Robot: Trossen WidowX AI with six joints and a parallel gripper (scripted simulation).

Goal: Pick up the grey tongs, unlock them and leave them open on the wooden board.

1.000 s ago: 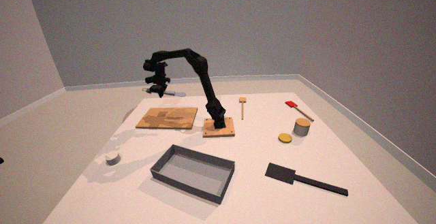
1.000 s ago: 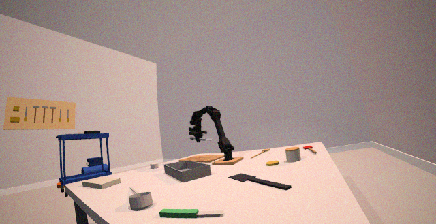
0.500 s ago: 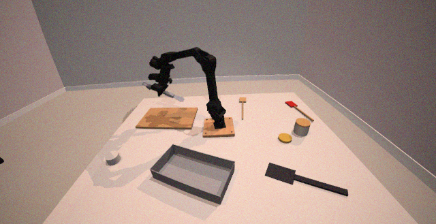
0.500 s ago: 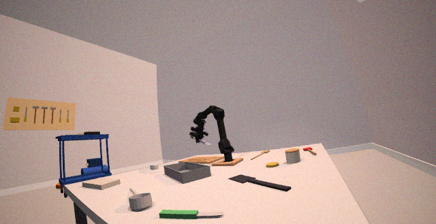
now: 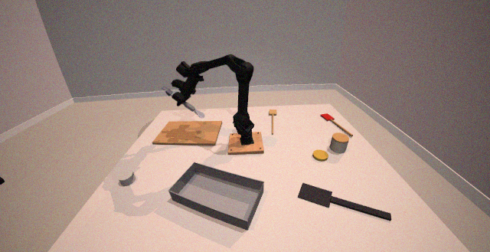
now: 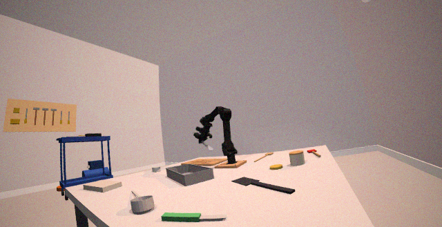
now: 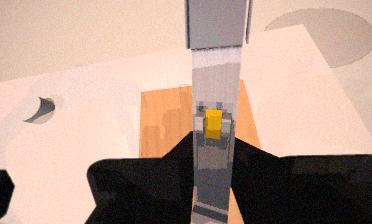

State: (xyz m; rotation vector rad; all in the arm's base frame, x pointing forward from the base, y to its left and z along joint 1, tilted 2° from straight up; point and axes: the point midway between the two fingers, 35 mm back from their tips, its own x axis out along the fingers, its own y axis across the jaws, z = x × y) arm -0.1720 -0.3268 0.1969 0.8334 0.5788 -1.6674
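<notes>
The yellow lock piece is 4 cm above my gripper tip. The rest, counted from my gripper tip: yellow disc: 36 cm ahead, 67 cm to the left, 17 cm below; then grey roasting tin: 49 cm ahead, 19 cm to the left, 15 cm below; then wooden board: 2 cm ahead, 3 cm to the left, 17 cm below.
</notes>
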